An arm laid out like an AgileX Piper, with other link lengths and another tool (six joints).
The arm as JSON. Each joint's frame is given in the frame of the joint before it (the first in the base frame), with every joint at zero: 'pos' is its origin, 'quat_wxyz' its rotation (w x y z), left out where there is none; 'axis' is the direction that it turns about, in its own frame. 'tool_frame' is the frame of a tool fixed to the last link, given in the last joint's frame.
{
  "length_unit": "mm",
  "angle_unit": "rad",
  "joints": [
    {
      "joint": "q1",
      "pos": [
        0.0,
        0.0,
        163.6
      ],
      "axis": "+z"
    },
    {
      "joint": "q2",
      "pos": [
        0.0,
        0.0,
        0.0
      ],
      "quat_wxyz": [
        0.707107,
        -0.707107,
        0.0,
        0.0
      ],
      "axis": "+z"
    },
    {
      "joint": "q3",
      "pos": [
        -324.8,
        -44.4,
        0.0
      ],
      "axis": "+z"
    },
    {
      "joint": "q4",
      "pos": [
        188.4,
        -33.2,
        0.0
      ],
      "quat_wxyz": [
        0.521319,
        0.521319,
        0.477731,
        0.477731
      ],
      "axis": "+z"
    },
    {
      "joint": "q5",
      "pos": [
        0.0,
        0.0,
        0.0
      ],
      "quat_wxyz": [
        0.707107,
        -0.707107,
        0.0,
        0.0
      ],
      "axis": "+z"
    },
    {
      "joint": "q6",
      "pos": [
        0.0,
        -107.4,
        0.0
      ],
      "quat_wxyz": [
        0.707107,
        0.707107,
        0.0,
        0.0
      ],
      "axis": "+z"
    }
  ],
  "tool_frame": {
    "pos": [
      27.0,
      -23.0,
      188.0
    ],
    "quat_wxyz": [
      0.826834,
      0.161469,
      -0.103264,
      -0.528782
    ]
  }
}
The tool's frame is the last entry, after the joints.
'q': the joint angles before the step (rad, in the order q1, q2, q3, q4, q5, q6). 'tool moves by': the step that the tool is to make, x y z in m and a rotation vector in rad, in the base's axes. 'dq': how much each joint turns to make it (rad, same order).
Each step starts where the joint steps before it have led.
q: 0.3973, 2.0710, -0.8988, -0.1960, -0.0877, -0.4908
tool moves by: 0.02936, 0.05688, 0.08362, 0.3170, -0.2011, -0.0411
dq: 0.0014, -0.1100, 0.0475, -0.2156, -0.2886, 0.3652
